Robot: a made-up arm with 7 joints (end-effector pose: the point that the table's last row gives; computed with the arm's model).
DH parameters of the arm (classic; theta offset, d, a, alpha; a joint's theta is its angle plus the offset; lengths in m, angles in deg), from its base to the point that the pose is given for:
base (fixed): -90 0.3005 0.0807 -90
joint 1: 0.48 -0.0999 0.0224 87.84
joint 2: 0 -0.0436 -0.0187 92.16
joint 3: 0.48 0.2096 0.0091 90
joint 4: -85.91 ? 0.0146 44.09
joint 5: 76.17 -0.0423 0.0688 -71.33
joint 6: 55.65 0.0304 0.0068 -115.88
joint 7: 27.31 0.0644 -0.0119 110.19
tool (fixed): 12.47 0.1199 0 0
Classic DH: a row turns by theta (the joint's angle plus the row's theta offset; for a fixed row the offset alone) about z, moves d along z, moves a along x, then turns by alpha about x.
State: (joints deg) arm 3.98 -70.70 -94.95 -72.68 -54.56 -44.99 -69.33
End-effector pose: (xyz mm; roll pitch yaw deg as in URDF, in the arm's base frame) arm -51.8 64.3 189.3 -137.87 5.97 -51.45
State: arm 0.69 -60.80 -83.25 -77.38 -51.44 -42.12 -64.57
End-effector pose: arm -87.5 53.3 169.4 -151.06 2.88 -44.24
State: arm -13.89 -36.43 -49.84 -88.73 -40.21 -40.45 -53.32
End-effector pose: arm -170.1 -48.2 134.4 159.11 -2.14 -18.31
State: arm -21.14 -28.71 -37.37 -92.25 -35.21 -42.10 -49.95
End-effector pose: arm -187.7 -101.3 144.7 137.00 1.94 -9.26
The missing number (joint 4, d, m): 0.056
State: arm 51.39 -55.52 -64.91 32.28 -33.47 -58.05 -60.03
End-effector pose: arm -242.6 195.0 427.3 3.48 20.81 98.13
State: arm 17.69 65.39 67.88 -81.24 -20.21 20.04 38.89
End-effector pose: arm -85.2 -183.2 288.7 45.47 4.92 119.30
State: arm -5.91 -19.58 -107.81 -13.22 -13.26 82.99 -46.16
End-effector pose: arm -265.5 147.9 251.4 88.22 -1.89 -159.56
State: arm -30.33 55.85 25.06 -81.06 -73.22 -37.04 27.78
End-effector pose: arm -189.3 -157.7 171.5 164.28 -4.86 147.62
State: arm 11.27 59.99 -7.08 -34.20 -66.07 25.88 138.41
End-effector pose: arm -163.7 -159.2 288.7 38.86 -1.44 -175.77
